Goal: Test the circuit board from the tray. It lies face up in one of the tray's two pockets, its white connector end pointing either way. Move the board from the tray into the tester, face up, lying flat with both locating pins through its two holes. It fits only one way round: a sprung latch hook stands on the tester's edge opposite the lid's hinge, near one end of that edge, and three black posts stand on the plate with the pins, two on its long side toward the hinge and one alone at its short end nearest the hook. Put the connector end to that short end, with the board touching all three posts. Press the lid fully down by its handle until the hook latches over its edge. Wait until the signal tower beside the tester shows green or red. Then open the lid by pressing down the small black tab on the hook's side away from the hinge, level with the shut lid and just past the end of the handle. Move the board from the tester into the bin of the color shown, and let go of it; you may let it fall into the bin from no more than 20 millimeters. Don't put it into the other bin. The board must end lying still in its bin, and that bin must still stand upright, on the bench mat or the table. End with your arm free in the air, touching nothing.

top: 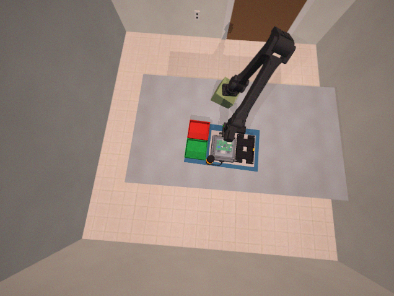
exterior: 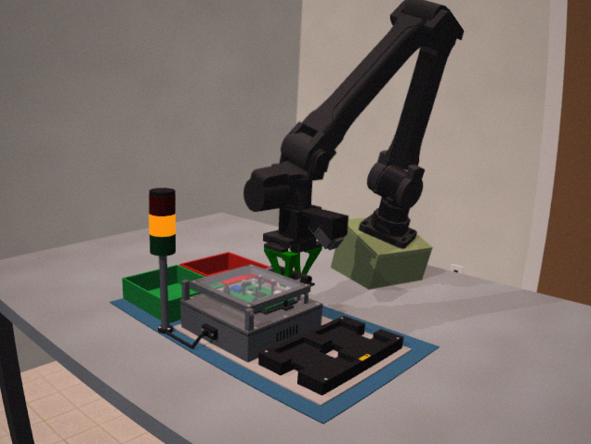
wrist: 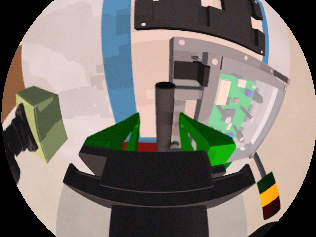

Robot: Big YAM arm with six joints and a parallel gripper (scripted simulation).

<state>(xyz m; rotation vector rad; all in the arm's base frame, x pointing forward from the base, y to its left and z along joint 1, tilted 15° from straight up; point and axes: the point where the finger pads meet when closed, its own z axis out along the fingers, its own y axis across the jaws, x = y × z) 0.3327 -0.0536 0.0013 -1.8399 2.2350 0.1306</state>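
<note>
The latch hook lies 50 mm to the left of my hand, 40 mm ahead of it and 10 mm above it. From my hand the other things lie so: tester plate 90 mm ahead, 10 mm to the right, 10 mm below; red bin 190 mm to the right, 60 mm below, 50 mm behind; clear lid 90 mm ahead, 20 mm to the right, 10 mm above.
</note>
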